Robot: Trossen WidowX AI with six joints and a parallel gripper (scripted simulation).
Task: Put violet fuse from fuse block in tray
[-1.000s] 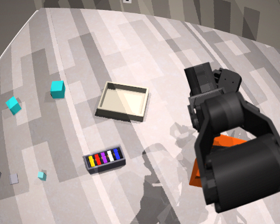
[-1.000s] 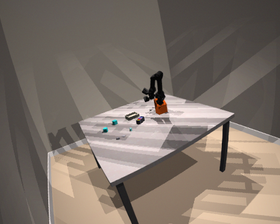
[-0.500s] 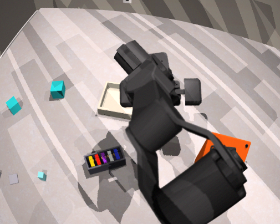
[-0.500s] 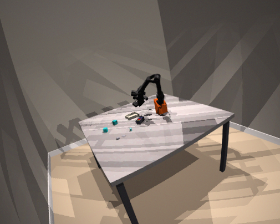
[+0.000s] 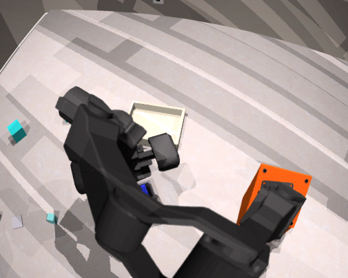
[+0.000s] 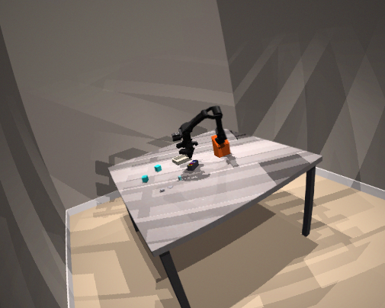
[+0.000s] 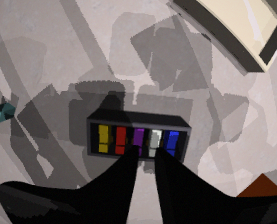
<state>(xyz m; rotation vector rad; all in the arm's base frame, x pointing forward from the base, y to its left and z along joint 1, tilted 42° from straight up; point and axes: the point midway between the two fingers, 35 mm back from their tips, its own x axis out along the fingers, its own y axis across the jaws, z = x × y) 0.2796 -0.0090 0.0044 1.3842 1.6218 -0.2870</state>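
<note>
Now: gripper tip 1 cm to the right of the violet fuse and 5 cm above it. The rest, counted from my gripper tip: cream tray: 1 cm behind, 18 cm to the right, 7 cm below; blue fuse: 3 cm behind, 5 cm below.
</note>
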